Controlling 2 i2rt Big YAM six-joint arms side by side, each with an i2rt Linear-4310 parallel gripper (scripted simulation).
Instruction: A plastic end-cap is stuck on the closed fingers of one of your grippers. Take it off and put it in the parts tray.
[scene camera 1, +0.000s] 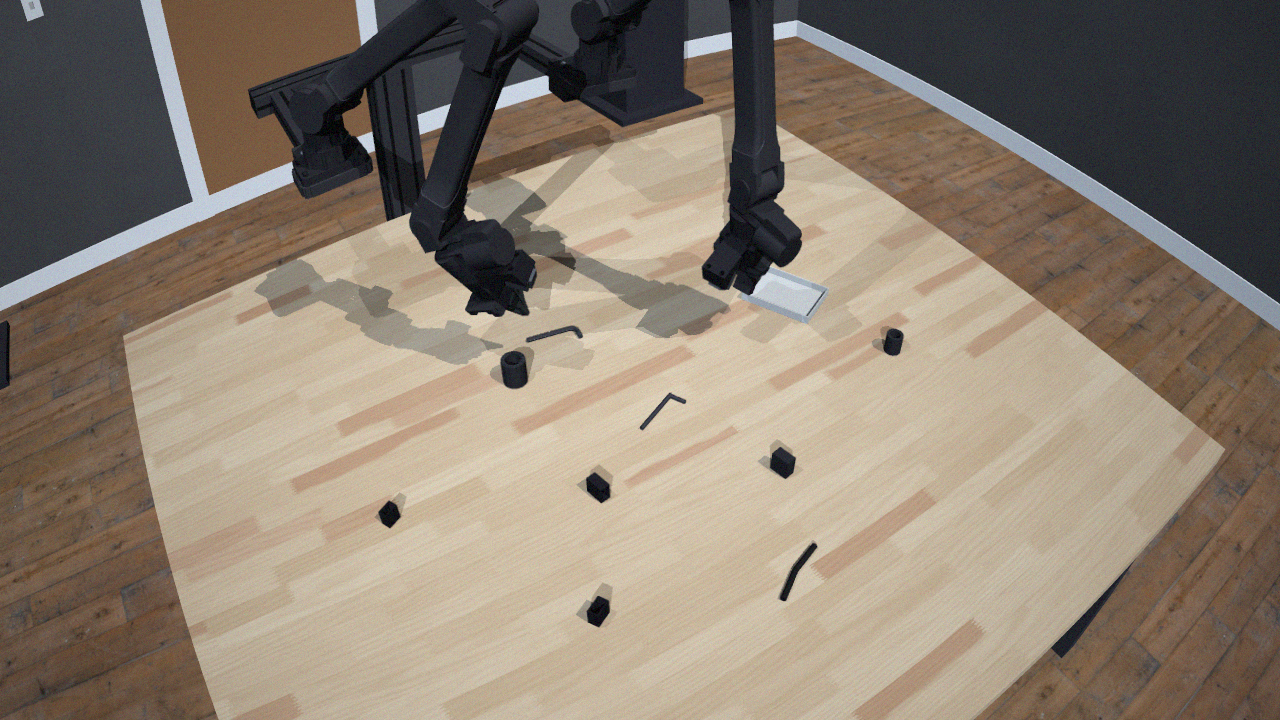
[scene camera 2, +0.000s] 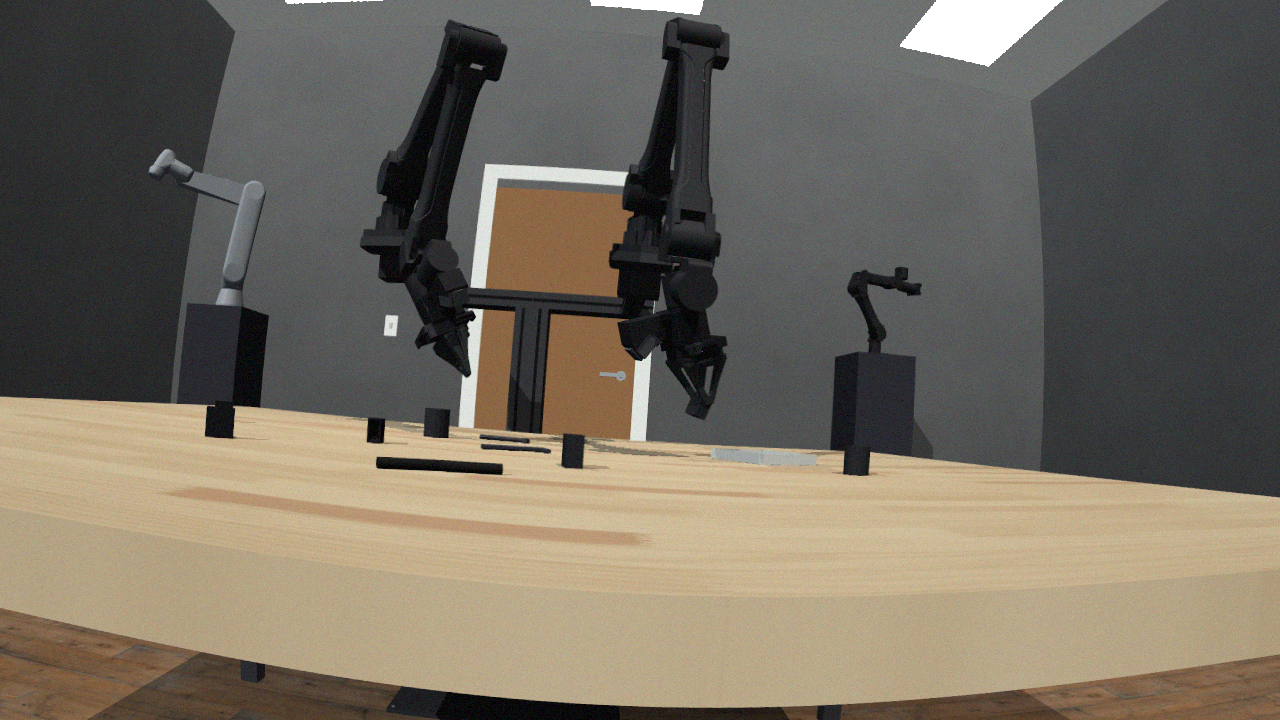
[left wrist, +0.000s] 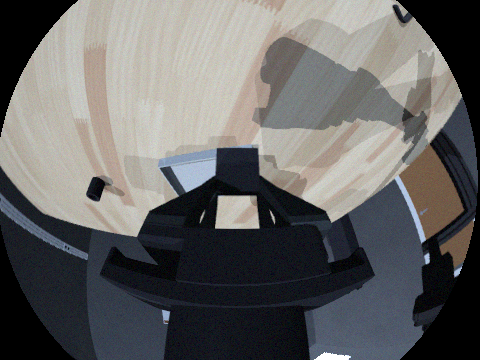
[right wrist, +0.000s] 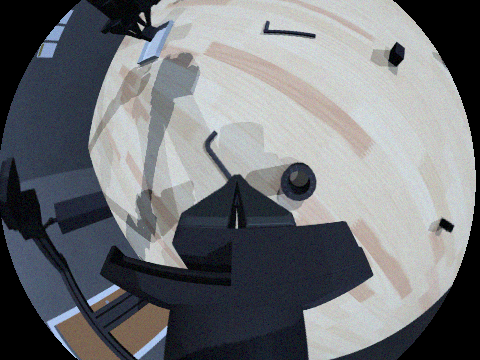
Path:
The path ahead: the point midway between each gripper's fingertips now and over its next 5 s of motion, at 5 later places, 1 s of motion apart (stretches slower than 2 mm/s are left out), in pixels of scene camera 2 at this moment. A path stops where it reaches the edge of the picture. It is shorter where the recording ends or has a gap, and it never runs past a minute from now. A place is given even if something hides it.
The left gripper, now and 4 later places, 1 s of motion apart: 703, 403; 766, 430; 758, 434; 756, 403; 766, 399
The right gripper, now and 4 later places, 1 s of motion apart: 468, 376; 598, 352; 675, 314; 564, 284; 306, 254

